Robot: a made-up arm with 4 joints.
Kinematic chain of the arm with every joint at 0, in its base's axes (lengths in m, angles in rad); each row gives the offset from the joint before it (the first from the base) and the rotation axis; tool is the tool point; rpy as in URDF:
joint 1: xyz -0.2 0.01 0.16 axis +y
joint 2: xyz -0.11 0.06 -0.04 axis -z
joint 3: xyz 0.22 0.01 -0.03 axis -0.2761 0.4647 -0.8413
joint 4: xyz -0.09 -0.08 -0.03 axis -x
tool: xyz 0.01 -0.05 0 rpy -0.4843 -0.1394 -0.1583
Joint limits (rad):
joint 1: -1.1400..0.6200
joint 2: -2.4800..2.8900
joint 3: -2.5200..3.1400
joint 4: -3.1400..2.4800
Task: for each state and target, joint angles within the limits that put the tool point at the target. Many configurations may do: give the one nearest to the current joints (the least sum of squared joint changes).
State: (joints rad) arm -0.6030 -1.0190 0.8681 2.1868
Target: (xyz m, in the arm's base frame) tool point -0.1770 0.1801 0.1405
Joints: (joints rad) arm -0.9277 -0.4987 0.9928 2.4800
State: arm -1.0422 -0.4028 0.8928 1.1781
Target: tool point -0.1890 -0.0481 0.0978
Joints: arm -1.0829 0.5029 0.3879 0.7152
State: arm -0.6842 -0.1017 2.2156 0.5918
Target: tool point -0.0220 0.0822 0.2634
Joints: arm -0.5258 0.3124 2.9365 0.6773
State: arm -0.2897 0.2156 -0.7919 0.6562
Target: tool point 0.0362 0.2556 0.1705
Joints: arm -0.5948 -0.6127 -1.7740 -0.0420
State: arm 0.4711 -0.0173 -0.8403 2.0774
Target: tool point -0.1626 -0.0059 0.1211
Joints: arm -0.3530 0.1073 0.0191 1.7160
